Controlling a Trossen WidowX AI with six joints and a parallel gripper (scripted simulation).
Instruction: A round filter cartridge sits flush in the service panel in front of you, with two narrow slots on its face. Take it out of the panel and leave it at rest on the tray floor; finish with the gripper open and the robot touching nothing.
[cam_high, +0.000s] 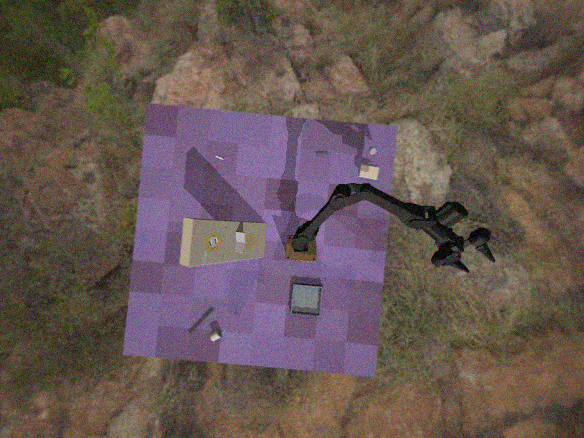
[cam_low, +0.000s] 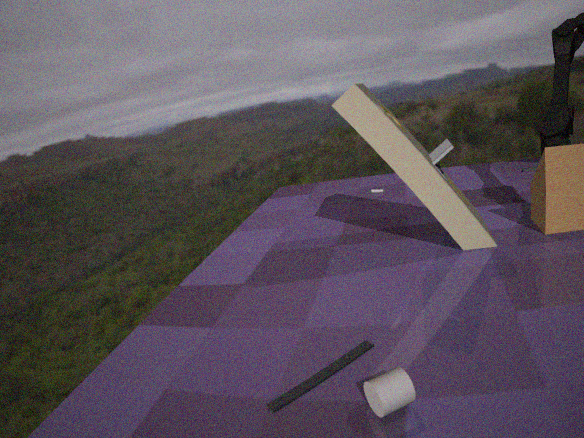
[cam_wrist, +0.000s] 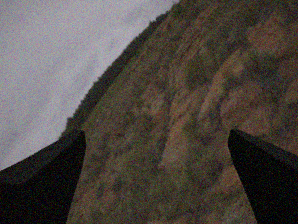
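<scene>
The round white filter cartridge lies 930 mm ahead of my gripper tip, 90 mm to the right of it and 210 mm below it. Round my gripper tip: tan service panel (890 mm ahead, 80 mm to the right, 280 mm below); beige card (190 mm ahead, 400 mm to the right, 460 mm below); grey tray (530 mm ahead, 250 mm to the left, 450 mm below).
</scene>
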